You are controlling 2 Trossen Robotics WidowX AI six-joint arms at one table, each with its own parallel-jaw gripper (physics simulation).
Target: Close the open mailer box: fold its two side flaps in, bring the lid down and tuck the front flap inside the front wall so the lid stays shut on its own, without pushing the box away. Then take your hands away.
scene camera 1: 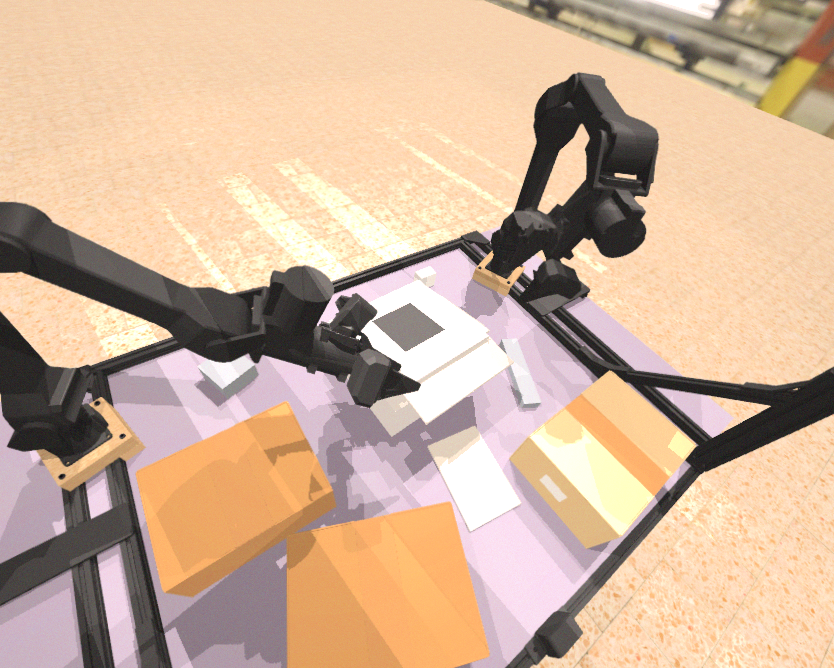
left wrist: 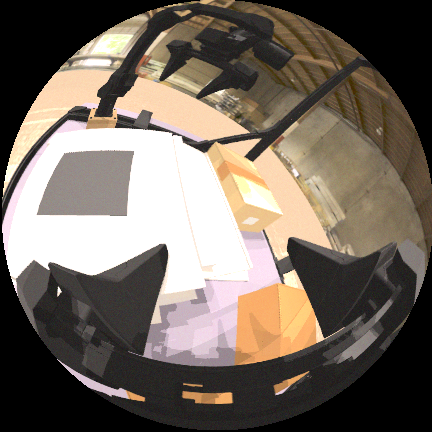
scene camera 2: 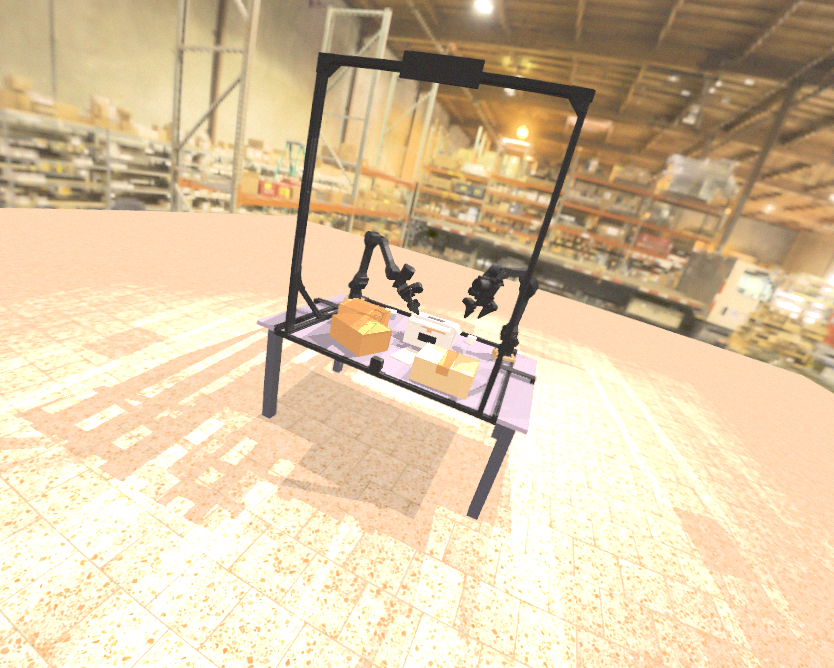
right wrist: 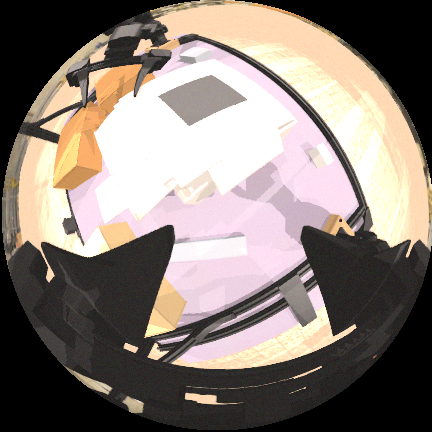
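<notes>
The white mailer box stands mid-table. Its lid, with a dark grey square, lies low over it and hides the inside. The front flap extends outward past the front wall, outside the box. A white panel, apparently a side flap, sticks out at one side in the right wrist view; I cannot tell how the other side flap lies. My left gripper is open and empty at the lid's left edge. My right gripper is open and empty, raised right of the box.
Two orange cartons stand at the near left and near middle. A taped yellow carton stands near right. A white sheet, a grey bar and small white blocks lie around the box.
</notes>
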